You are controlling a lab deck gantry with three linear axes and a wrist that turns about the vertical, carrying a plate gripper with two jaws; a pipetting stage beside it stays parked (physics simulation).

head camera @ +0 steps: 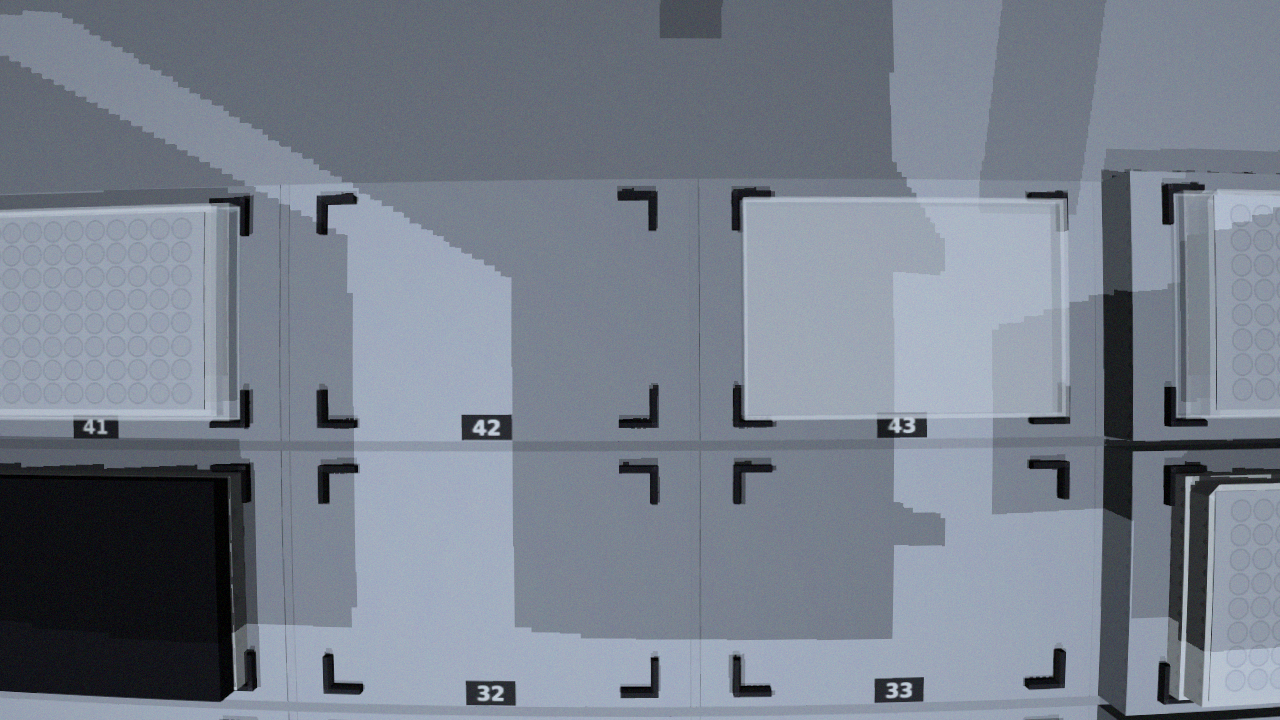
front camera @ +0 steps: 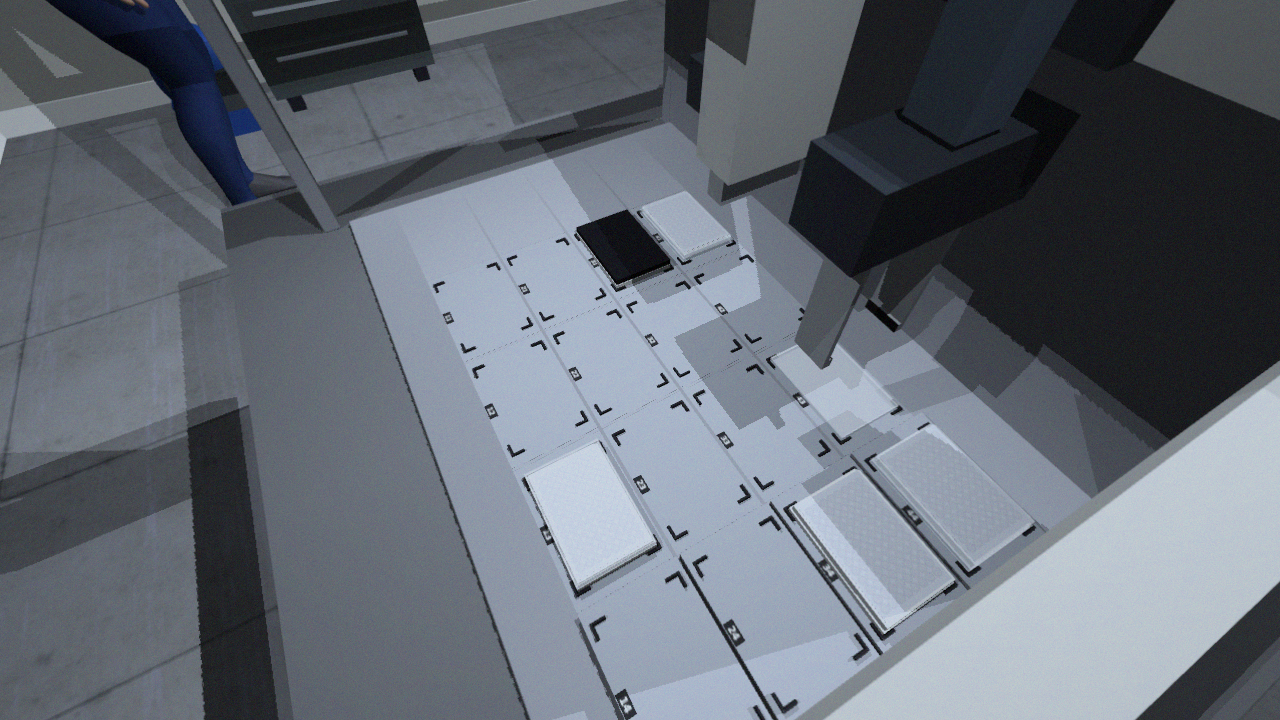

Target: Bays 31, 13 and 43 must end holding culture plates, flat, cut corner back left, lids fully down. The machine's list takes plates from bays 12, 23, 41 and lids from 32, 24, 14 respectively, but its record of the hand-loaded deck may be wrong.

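Frame: origin at the robot's base, x ahead, y right, z down, level; metres.
Where they show: gripper, fingertip midpoint: (front camera: pixel 847 334); robot's base, origin of the base link: (front camera: pixel 436 286).
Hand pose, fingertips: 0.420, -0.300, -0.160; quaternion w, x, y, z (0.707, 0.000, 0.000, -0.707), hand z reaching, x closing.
Each offset is from my fingertips to the top centre of the thing, as dx, dy, dz.
The plate gripper (front camera: pixel 853 338) has its two jaws apart, empty, above and beyond bay 43 in the front view; it does not show in the head view. A thin clear lid @[-0.028, -0.064, +0.152] (front camera: pixel 845 394) (head camera: pixel 904 308) lies flat and low in bay 43; corner brackets show through it and no wells show. A white plate @[-0.028, +0.257, +0.144] (front camera: pixel 590 514), apparently lidded, sits in bay 13. A black-topped plate @[-0.356, +0.043, +0.143] (front camera: pixel 622 246) (head camera: pixel 111 582) sits in bay 31, a pale edge showing below the black. A welled plate @[-0.356, -0.064, +0.146] (front camera: pixel 684 223) (head camera: pixel 98 313) with a clear rim sits in bay 41.
A welled plate @[+0.136, +0.043, +0.131] (front camera: pixel 872 546) (head camera: pixel 1248 591) sits in bay 34, its cut corner back left. Another welled plate @[+0.136, -0.064, +0.131] (front camera: pixel 953 497) (head camera: pixel 1248 304) sits in bay 44. The pipetting stage (front camera: pixel 769 89) stands behind the deck. A person's leg (front camera: pixel 192 107) shows at the far left.
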